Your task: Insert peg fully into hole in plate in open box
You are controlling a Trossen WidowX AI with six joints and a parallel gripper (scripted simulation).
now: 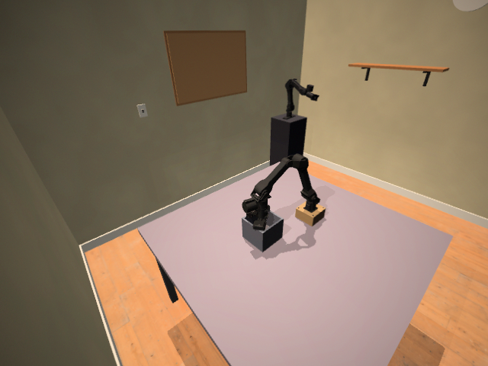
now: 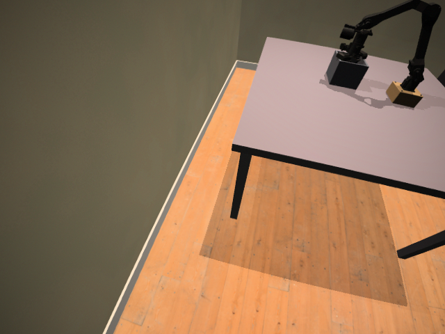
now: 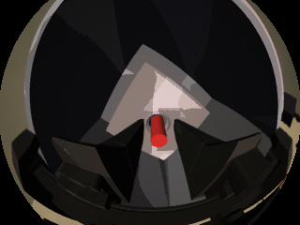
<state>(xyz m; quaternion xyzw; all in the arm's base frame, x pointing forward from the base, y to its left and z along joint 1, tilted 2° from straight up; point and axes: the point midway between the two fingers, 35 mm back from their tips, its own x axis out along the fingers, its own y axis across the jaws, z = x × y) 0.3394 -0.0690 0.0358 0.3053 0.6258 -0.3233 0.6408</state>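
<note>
My hand is 5 cm above the red peg. The rest, counted from my hand: pale plate (5 cm below).
</note>
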